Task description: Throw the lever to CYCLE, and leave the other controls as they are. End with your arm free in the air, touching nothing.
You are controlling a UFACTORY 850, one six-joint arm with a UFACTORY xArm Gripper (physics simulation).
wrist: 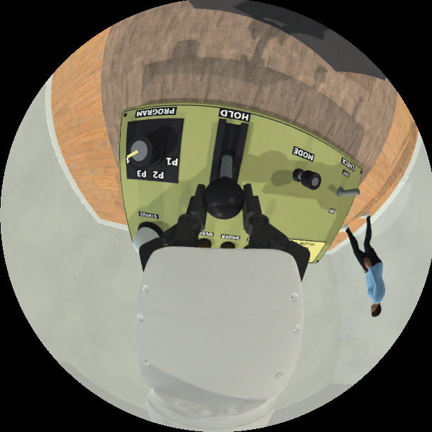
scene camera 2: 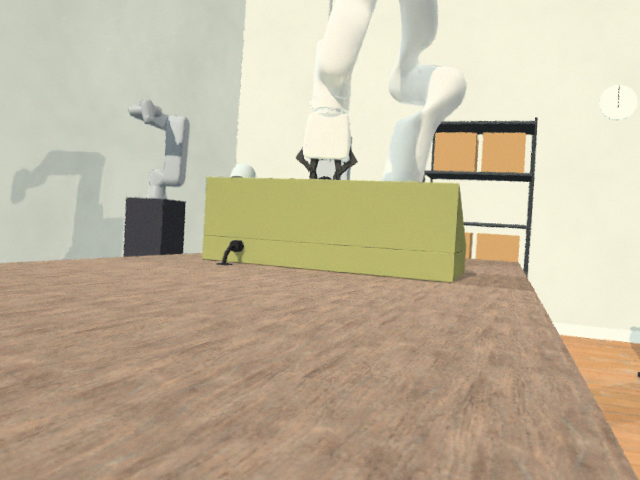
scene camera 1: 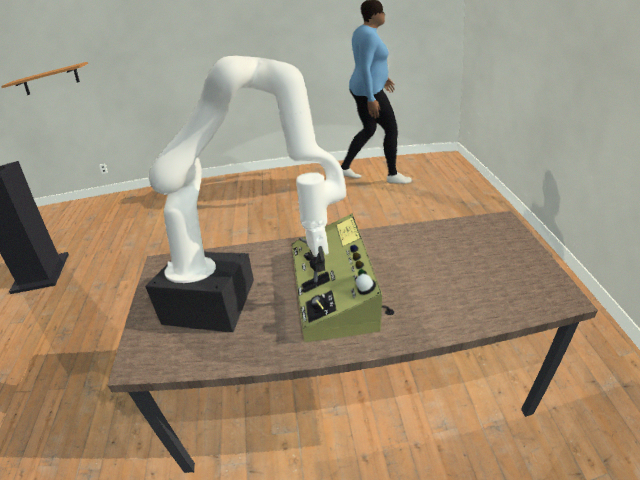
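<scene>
The lever has a black ball knob (wrist: 224, 198) on a grey shaft (wrist: 227, 166) that rises from a black slot (scene camera 1: 315, 282) (wrist: 219, 145) in the sloped green console (scene camera 1: 341, 328) (scene camera 2: 330, 211). In the wrist view, the HOLD label (wrist: 234, 115) is at one end of the slot; the knob leans away from it. The slot's other end is hidden below the knob and fingers, and no CYCLE label can be read. My gripper (scene camera 1: 317, 261) (scene camera 2: 325, 174) (wrist: 224, 193) is shut on the ball knob, a finger on each side.
Near the lever are the PROGRAM dial (wrist: 140, 150), MODE knob (wrist: 311, 179), CHECK toggle (wrist: 348, 191) and white STATUS lamp (scene camera 1: 364, 282) (wrist: 146, 240). A black cable (scene camera 1: 388, 311) (scene camera 2: 227, 251) leaves the console's back. A person (scene camera 1: 369, 62) (wrist: 375, 280) is beyond the table (scene camera 1: 465, 289).
</scene>
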